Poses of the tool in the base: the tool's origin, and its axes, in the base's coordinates. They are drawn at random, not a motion.
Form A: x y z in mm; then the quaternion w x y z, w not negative.
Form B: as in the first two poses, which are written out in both.
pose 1, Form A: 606.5 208.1 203.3 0.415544 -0.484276 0.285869 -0.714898
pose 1, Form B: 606.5 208.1 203.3 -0.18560 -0.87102 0.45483 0.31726 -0.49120 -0.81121
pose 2, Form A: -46.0 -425.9 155.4 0.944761 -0.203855 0.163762 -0.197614
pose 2, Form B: -46.0 -425.9 155.4 0.86826 -0.44016 -0.22886 0.30663 0.83878 -0.44991
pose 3, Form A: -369.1 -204.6 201.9 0.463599 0.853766 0.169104 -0.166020
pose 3, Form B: -369.1 -204.6 201.9 0.88768 0.13482 -0.44028 0.44268 -0.51296 0.73546
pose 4, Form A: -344.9 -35.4 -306.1 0.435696 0.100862 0.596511 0.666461
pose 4, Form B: -344.9 -35.4 -306.1 -0.59999 0.70108 -0.38535 -0.46042 0.09131 0.88299
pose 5, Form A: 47.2 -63.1 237.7 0.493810 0.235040 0.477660 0.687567
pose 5, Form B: 47.2 -63.1 237.7 -0.40182 0.90359 -0.14854 -0.45452 -0.05598 0.88898
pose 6, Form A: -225.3 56.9 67.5 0.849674 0.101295 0.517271 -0.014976
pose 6, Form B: -225.3 56.9 67.5 0.46441 0.07934 -0.88206 0.13024 0.97903 0.15664
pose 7, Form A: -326.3 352.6 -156.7 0.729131 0.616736 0.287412 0.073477
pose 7, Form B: -326.3 352.6 -156.7 0.82399 0.46166 -0.32849 0.24737 0.22848 0.94160
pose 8, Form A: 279.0 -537.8 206.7 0.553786 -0.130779 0.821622 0.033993
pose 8, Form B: 279.0 -537.8 206.7 -0.35244 -0.17725 -0.91890 -0.25255 0.96348 -0.08899
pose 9, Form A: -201.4 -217.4 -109.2 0.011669 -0.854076 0.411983 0.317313
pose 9, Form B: -201.4 -217.4 -109.2 0.45916 -0.69632 -0.55163 -0.71114 -0.66027 0.24152
